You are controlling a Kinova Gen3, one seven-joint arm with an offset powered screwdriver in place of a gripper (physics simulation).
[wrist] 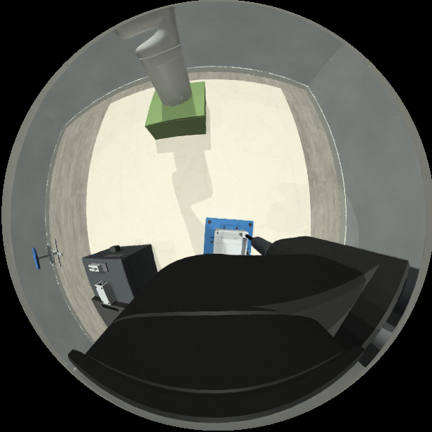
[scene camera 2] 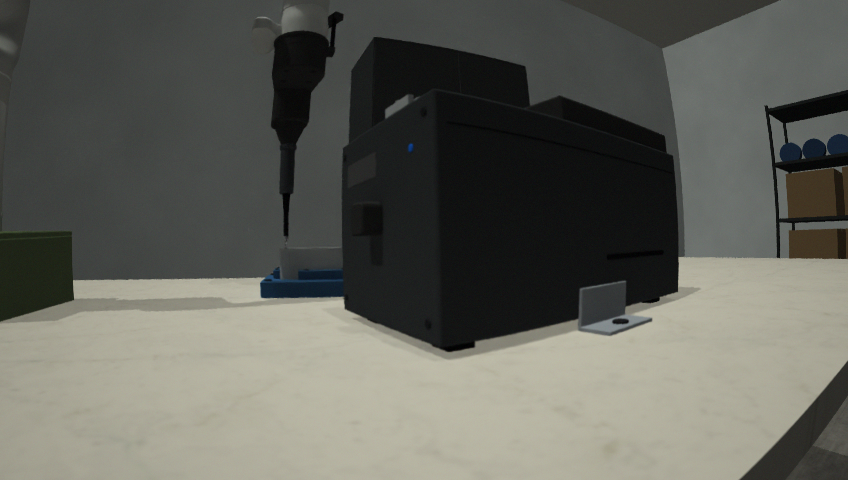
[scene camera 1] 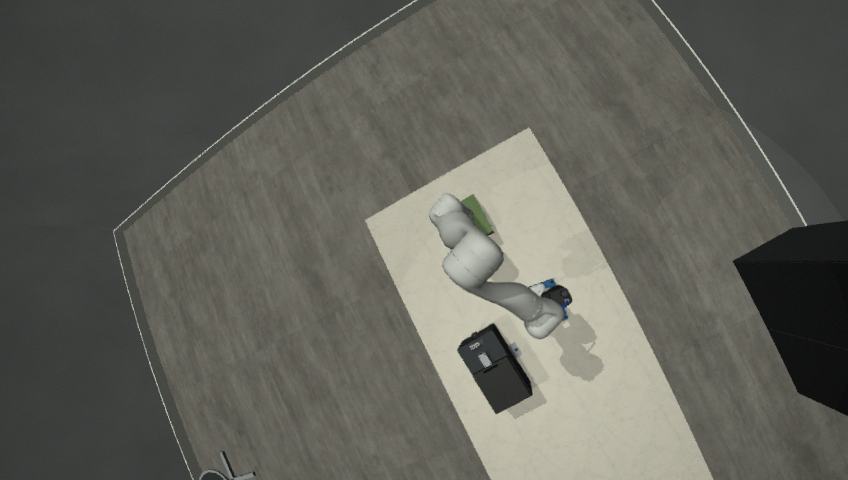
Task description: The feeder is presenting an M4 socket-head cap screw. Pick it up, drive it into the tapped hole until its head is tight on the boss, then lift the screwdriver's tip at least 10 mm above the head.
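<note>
My screwdriver is upright, its thin black bit over the near left corner of the white housing. A small shiny screw is on the bit's tip, its lower end at the top of that corner's boss. How far it is in the hole cannot be made out. The housing sits in the blue fixture. The black feeder stands beside the fixture. In scene camera 1 the arm and tool body hide the bit and screw.
A green block is at the arm's base. A small grey angle bracket is by the feeder's side. A large black box stands off the table's right side. A shelf rack is at the back right.
</note>
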